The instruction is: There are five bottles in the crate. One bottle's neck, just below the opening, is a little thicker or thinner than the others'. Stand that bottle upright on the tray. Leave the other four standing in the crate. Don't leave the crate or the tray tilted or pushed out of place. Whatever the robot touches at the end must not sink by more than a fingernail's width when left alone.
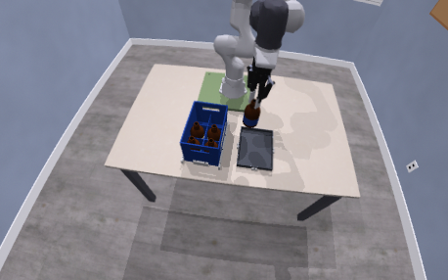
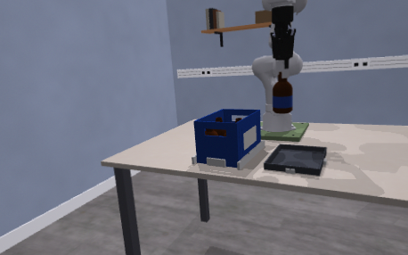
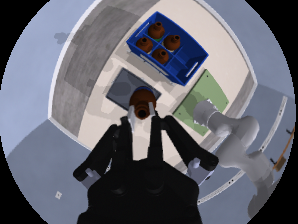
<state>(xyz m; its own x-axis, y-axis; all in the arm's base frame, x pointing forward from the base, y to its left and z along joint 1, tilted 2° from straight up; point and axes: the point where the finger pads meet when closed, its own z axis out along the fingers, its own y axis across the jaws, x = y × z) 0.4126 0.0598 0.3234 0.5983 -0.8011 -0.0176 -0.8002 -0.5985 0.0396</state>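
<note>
Now: the bottle 90 mm below my hand. From my hand the other things lie so: blue crate: 10 mm behind, 220 mm to the right, 270 mm below; then dark tray: 30 mm ahead, 50 mm to the left, 340 mm below.
</note>
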